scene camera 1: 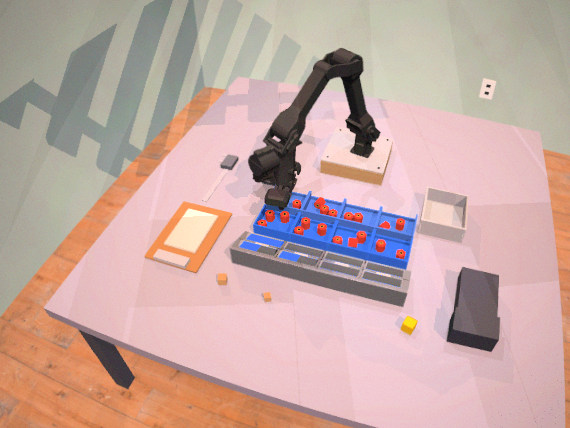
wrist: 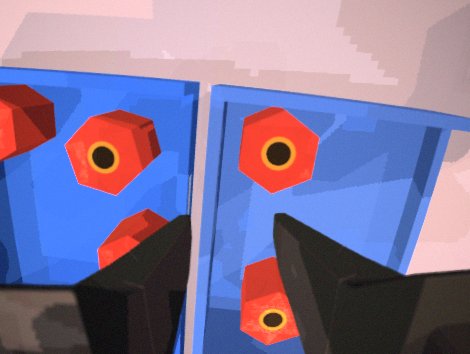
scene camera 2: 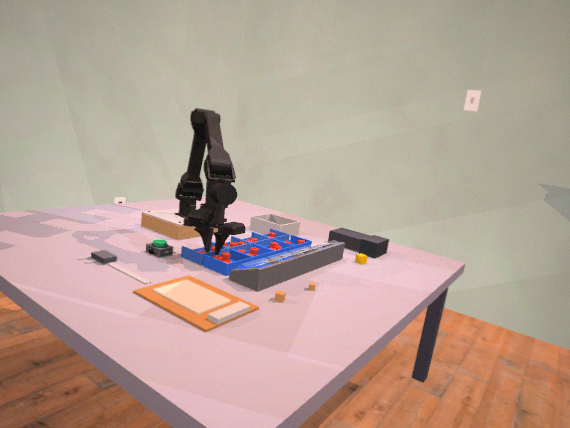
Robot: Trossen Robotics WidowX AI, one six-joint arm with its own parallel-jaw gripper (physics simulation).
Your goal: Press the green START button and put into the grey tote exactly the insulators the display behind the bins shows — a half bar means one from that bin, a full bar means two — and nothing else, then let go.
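Note:
My gripper (scene camera 2: 213,252) (wrist: 232,225) is open and empty over the left end of the blue bins (scene camera 1: 272,234); its fingertips are hidden in scene camera 1. In the wrist view its fingers straddle the wall between two bins. A red insulator (wrist: 278,177) stands upright ahead in the right bin; another insulator (wrist: 265,285) is partly behind the right finger. The left bin holds several. The display (scene camera 1: 320,279) (scene camera 2: 300,267) shows blue at its leftmost section, a full upper and half lower bar, and a half lower bar in the second. The grey tote (scene camera 1: 442,232) (scene camera 2: 287,229) looks empty. The green button (scene camera 2: 159,243) is unlit-looking.
An orange board (scene camera 1: 159,240) (scene camera 2: 170,306) lies left of the display. Two small orange cubes (scene camera 1: 222,279) (scene camera 1: 267,297), a yellow cube (scene camera 1: 409,325) and a black block (scene camera 1: 475,305) are in front. A grey object (scene camera 1: 229,162) (scene camera 2: 104,257) lies at the left.

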